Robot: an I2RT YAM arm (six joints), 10 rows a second.
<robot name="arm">
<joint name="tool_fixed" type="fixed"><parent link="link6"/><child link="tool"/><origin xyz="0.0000 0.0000 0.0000"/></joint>
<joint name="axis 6" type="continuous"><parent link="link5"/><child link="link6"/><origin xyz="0.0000 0.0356 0.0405" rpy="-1.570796 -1.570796 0.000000"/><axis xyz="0 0 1"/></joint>
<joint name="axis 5" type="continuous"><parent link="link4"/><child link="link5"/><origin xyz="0.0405 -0.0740 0.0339" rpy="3.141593 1.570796 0.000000"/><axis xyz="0 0 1"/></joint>
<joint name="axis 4" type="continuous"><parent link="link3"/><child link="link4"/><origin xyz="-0.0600 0.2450 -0.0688" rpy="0.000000 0.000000 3.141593"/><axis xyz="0 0 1"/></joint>
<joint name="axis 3" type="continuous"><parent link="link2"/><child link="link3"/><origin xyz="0.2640 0.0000 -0.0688" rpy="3.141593 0.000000 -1.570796"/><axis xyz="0 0 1"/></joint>
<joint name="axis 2" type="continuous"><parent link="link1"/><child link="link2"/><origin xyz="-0.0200 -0.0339 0.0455" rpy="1.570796 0.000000 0.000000"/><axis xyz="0 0 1"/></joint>
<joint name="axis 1" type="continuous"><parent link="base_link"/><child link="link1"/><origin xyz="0.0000 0.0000 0.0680" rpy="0.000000 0.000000 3.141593"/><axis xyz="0 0 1"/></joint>
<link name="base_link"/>
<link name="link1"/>
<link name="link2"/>
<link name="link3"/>
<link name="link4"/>
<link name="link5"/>
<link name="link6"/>
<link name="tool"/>
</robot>
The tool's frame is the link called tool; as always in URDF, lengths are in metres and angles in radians. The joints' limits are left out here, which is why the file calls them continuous.
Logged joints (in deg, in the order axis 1, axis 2, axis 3, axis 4, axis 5, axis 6), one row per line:
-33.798, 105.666, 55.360, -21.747, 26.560, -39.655
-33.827, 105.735, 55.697, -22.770, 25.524, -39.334
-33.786, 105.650, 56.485, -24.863, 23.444, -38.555
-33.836, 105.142, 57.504, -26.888, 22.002, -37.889
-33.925, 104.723, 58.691, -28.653, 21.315, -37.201
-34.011, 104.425, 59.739, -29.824, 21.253, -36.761
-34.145, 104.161, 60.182, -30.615, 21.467, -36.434
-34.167, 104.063, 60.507, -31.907, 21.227, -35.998
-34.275, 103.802, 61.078, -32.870, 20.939, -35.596
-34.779, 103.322, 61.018, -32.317, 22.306, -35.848
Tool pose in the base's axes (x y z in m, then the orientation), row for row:
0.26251, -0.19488, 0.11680, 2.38, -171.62, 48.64
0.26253, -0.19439, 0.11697, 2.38, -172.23, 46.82
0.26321, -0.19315, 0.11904, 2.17, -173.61, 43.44
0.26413, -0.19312, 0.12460, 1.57, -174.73, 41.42
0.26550, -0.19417, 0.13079, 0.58, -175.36, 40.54
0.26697, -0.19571, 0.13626, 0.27, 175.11, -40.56
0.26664, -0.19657, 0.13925, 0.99, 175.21, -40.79
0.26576, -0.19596, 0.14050, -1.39, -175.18, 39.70
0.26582, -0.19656, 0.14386, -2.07, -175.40, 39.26
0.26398, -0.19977, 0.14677, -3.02, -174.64, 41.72
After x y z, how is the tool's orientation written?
As a rotation vector, in degrees.
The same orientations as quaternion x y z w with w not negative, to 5 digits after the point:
0.01334, -0.96193, 0.27263, 0.01400
0.01333, -0.96481, 0.26228, 0.01312
0.01212, -0.96998, 0.24271, 0.00894
0.00874, -0.97299, 0.23065, 0.00367
0.00322, -0.97430, 0.22524, 0.00012
0.00150, 0.97420, -0.22565, 0.00221
0.00550, 0.97394, -0.22674, 0.00089
-0.00774, -0.97524, 0.22101, 0.00325
-0.01152, -0.97579, 0.21841, 0.00216
-0.01682, -0.97249, 0.23232, 0.00367

